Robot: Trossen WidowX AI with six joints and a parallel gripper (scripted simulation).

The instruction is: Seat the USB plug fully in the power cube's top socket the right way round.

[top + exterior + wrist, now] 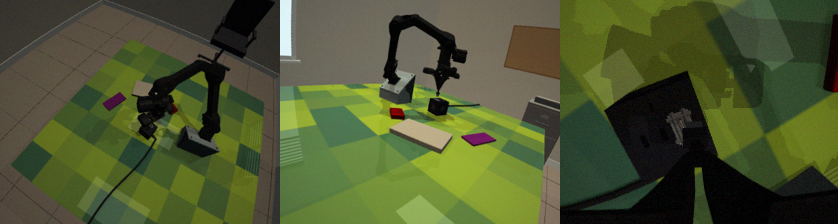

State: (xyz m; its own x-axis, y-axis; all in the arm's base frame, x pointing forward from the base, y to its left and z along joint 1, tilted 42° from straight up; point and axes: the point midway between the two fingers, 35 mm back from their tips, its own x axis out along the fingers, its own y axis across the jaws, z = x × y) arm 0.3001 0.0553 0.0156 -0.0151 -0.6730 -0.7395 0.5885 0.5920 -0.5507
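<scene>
My gripper tip is now 10 mm above the USB plug. From my gripper tip the other things lie so: purple card (290 mm ahead, 90 mm to the right, 130 mm below); then beige slab (110 mm ahead, 260 mm to the right, 120 mm below); then red block (80 mm behind, 200 mm to the right, 120 mm below).
</scene>
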